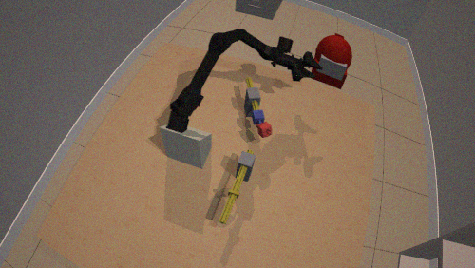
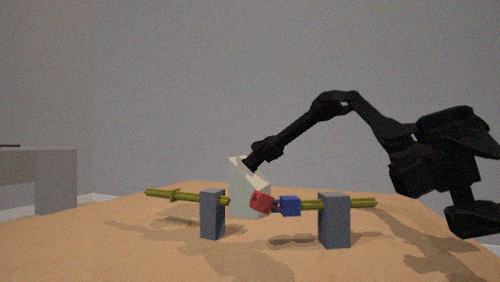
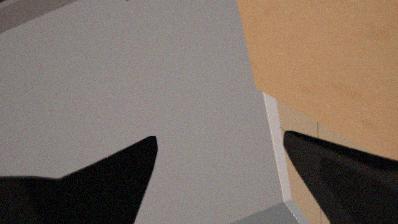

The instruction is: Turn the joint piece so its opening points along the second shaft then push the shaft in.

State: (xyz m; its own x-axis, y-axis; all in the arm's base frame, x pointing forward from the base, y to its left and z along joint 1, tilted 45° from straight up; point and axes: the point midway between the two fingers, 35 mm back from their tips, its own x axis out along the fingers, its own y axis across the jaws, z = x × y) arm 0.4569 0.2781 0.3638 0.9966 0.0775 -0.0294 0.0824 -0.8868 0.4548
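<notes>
Right now the red joint piece is 320 mm to the right of my gripper tip, 190 mm behind it and 80 mm below it.
</notes>
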